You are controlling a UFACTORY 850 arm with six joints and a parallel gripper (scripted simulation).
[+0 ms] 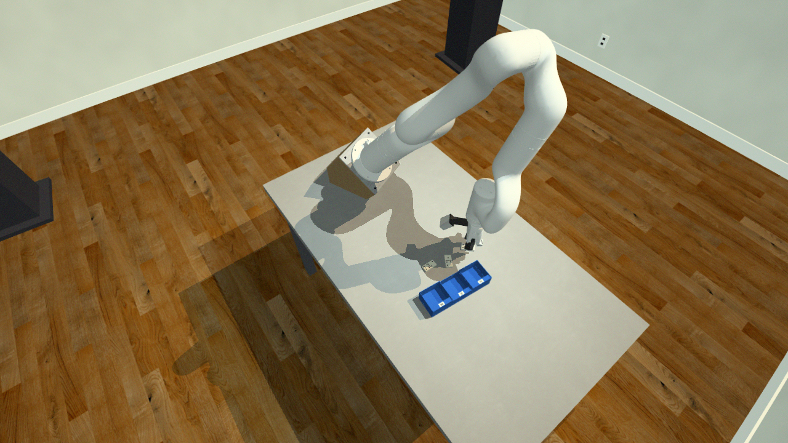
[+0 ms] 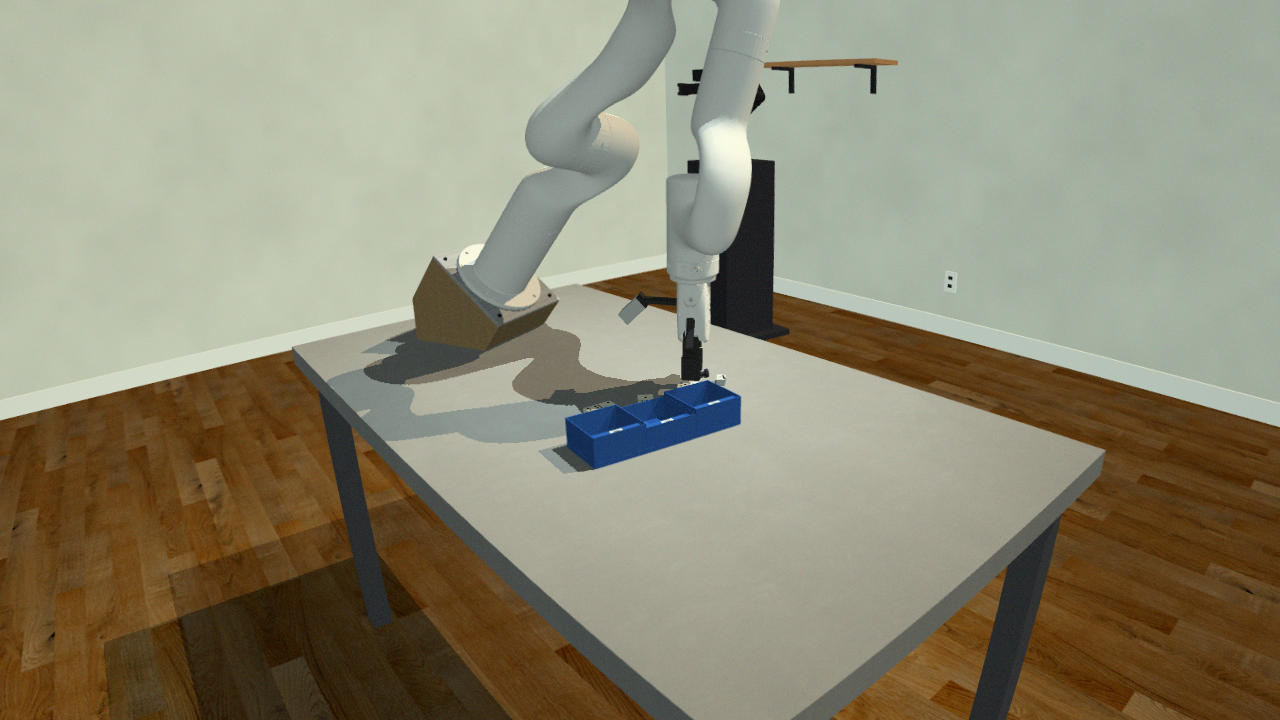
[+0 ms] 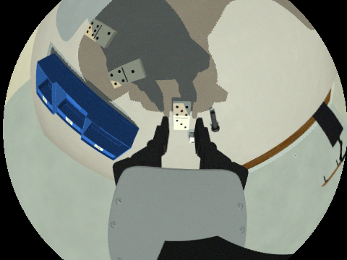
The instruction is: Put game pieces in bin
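Right now my hand is 40 mm above the white domino. Also, from my hand: blue three-part bin: 150 mm to the right, 120 mm ahead, 20 mm below; then white part: 60 mm to the left, 40 mm below, 10 mm ahead; then black bolt: 50 mm to the left, 40 mm below, 30 mm behind.
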